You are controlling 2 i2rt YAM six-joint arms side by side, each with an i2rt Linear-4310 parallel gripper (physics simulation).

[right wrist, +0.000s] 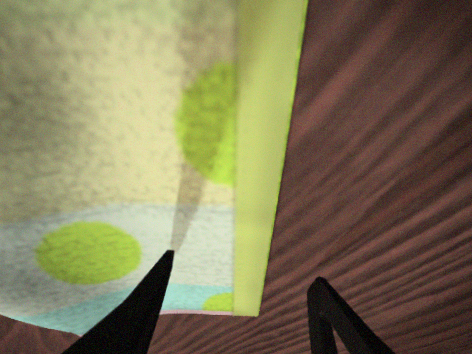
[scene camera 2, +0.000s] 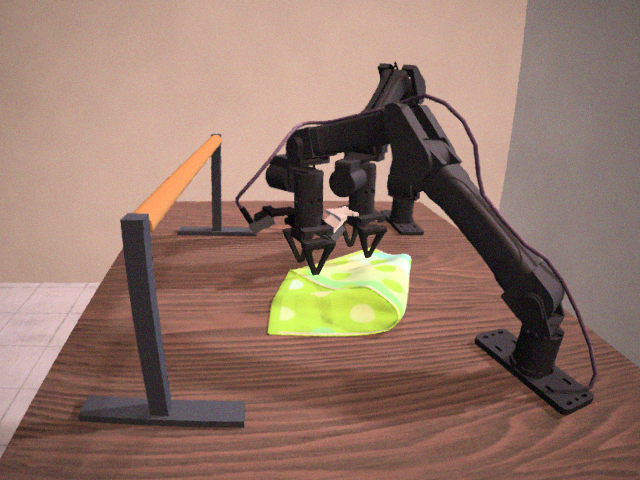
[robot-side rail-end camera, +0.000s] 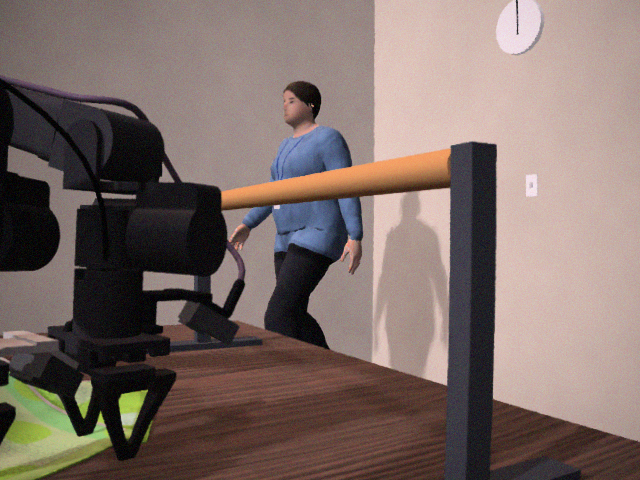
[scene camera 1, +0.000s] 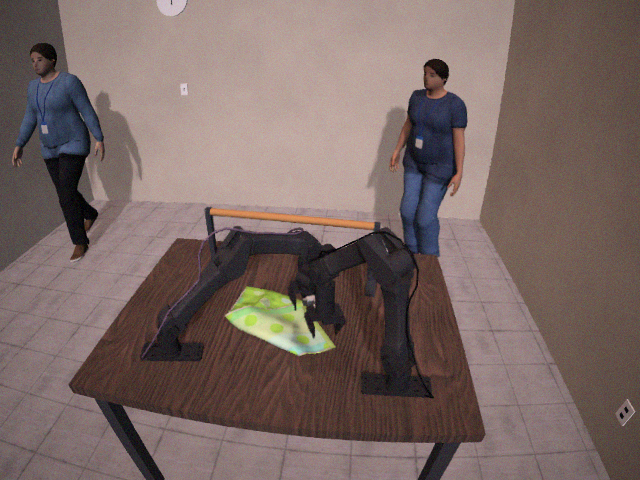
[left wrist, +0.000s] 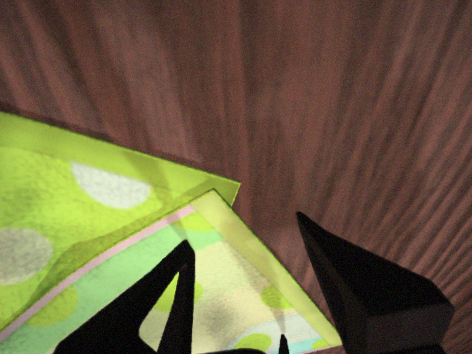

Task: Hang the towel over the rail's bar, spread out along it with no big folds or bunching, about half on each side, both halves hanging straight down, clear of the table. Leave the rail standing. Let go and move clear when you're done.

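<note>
The towel (scene camera 1: 276, 328) (scene camera 2: 356, 310) (robot-side rail-end camera: 31, 431) (left wrist: 215, 280) (right wrist: 100, 165), lime with dots and a paler striped part, lies on the table, folded over itself unevenly. The rail's orange bar (scene camera 1: 289, 218) (scene camera 2: 180, 175) (robot-side rail-end camera: 336, 183) stands bare and upright behind it. My left gripper (scene camera 2: 308, 266) (robot-side rail-end camera: 105, 445) (left wrist: 242, 233) is open just above the towel's edge near a corner, one finger over cloth, one over wood. My right gripper (scene camera 1: 325, 333) (scene camera 2: 359, 251) (right wrist: 245, 271) is open above the same edge nearer another corner. In scene camera 1 the left fingers are partly hidden.
The two grippers are close together, with the arms crossing near the table's middle. The rail's dark posts (scene camera 2: 144, 310) (robot-side rail-end camera: 470, 310) stand on flat feet. Two people (scene camera 1: 62, 118) (scene camera 1: 434, 129) are beyond the table (scene camera 1: 248, 392).
</note>
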